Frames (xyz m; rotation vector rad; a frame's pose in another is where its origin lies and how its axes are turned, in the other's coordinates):
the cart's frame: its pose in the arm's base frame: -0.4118 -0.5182 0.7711 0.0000 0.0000 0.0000
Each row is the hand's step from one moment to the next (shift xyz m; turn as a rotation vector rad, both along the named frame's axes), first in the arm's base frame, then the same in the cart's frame.
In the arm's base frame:
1: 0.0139 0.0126 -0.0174 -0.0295 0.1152 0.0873
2: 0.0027 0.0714 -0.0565 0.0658 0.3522 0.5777
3: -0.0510 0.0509 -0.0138 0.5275 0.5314 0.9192
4: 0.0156 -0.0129 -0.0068 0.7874 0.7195 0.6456
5: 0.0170 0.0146 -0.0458 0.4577 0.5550 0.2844
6: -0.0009 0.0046 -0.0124 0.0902 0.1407 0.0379
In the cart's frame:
1: 0.0139 0.0126 -0.0174 -0.0295 0.1152 0.0873
2: 0.0027 0.0714 -0.0565 0.0658 0.3522 0.5777
3: -0.0510 0.0509 -0.0138 0.5275 0.5314 0.9192
4: 0.0156 -0.0129 -0.0068 0.7874 0.7195 0.6456
5: 0.0170 0.0146 -0.0458 0.4577 0.5550 0.2844
6: -0.0009 0.0046 -0.0124 0.0902 0.1407 0.0379

